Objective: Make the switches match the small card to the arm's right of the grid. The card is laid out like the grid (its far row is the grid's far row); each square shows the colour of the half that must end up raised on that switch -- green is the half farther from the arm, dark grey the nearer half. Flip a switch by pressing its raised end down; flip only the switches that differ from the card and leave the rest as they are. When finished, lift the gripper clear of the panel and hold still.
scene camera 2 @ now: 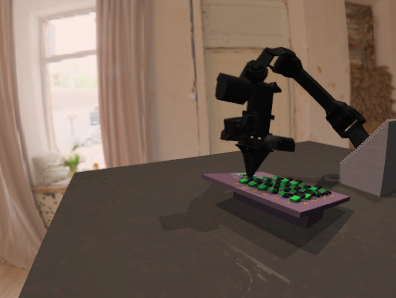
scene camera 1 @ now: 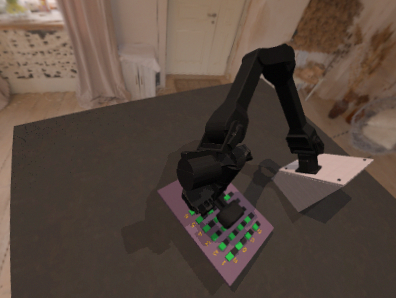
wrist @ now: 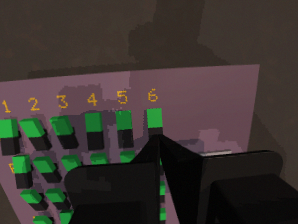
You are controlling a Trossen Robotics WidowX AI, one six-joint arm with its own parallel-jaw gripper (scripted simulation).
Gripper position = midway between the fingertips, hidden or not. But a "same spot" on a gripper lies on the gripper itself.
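Scene:
I can see my gripper in scene camera 1 [198,206]. It shows in the wrist view and in scene camera 2 as well, and there one spot on my gripper, [wrist: 250,180], is the same spot as [scene camera 2: 240,144].

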